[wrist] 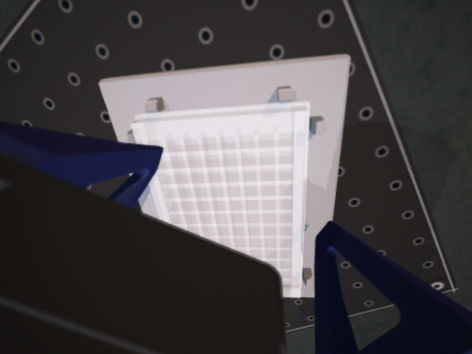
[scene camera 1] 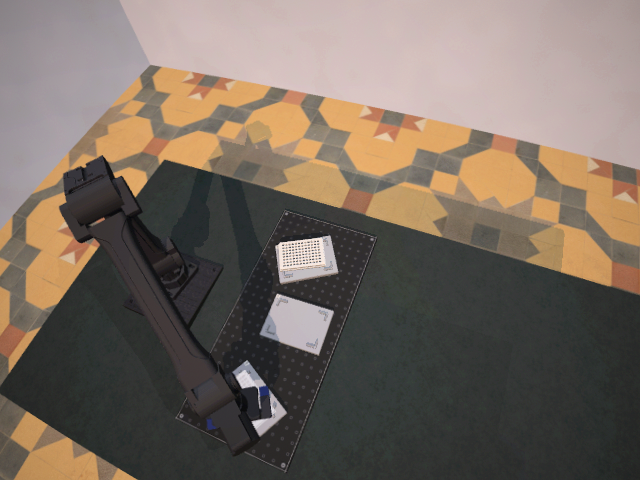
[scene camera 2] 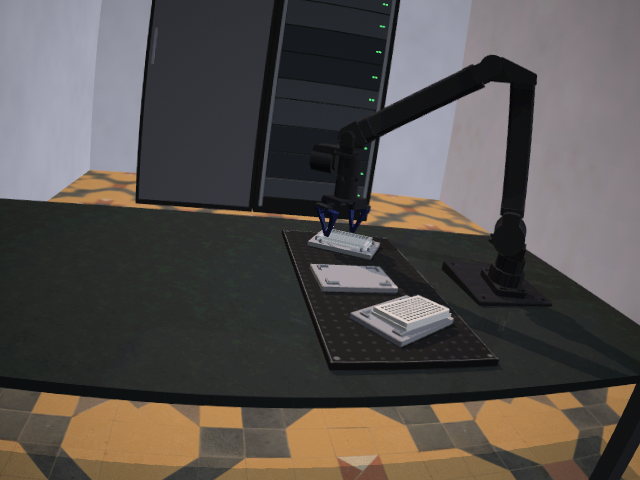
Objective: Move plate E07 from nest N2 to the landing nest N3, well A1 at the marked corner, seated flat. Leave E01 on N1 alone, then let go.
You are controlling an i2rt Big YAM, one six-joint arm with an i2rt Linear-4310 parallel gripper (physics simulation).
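Note:
A clear, gridded plate (scene camera 1: 247, 380) (scene camera 2: 348, 240) (wrist: 230, 185) sits on a light nest (scene camera 1: 276, 413) (scene camera 2: 343, 251) (wrist: 330, 90) at one end of the pegboard. My gripper (scene camera 1: 238, 408) (scene camera 2: 340, 233) (wrist: 244, 195) is open and empty over this plate, one blue finger toward each long side; the left fingertip overlaps the plate's edge in the wrist view. A cream plate (scene camera 1: 302, 253) (scene camera 2: 413, 312) rests on the nest (scene camera 1: 333, 258) (scene camera 2: 374, 322) at the other end. The middle nest (scene camera 1: 297, 324) (scene camera 2: 356, 277) bears no plate. Plate and nest labels are not readable; well A1 cannot be made out.
The black pegboard (scene camera 1: 289, 366) (scene camera 2: 356, 351) (wrist: 170, 25) carries all three nests on a dark table (scene camera 1: 439, 361) (scene camera 2: 155, 310). The arm's base (scene camera 1: 204, 279) (scene camera 2: 465, 284) stands beside the board. A server rack (scene camera 2: 266, 129) stands behind the table.

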